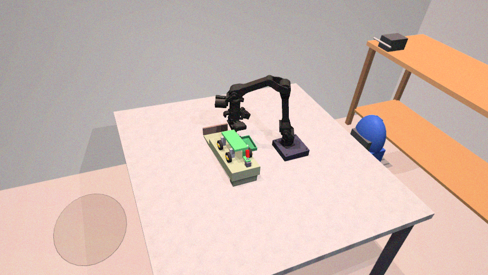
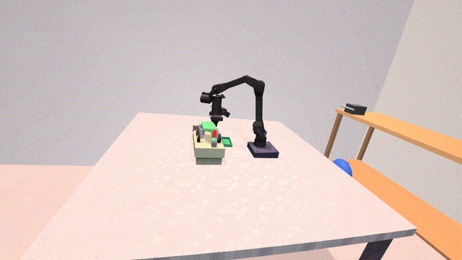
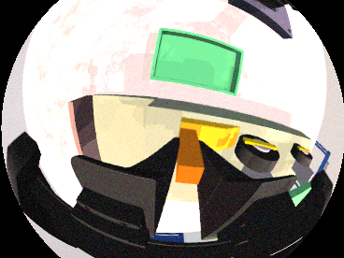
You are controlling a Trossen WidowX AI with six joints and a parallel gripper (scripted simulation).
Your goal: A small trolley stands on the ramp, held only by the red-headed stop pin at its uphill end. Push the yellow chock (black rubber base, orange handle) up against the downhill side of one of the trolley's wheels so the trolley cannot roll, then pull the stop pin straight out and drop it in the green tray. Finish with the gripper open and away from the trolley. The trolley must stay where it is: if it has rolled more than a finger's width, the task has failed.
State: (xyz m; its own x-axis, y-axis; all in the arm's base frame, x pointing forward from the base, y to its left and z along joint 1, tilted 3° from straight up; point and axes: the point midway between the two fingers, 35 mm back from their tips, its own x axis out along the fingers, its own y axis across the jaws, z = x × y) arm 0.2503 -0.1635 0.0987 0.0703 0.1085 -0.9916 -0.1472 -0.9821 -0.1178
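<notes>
Now: gripper tip 20 mm to the right of the yellow chock. From my gripper tip the other things lie so: trolley 80 mm ahead, 120 mm to the left, 30 mm above; green tray 70 mm behind, 30 mm to the left, 100 mm below; pale ramp block 80 mm ahead, 120 mm to the left, 40 mm below.
</notes>
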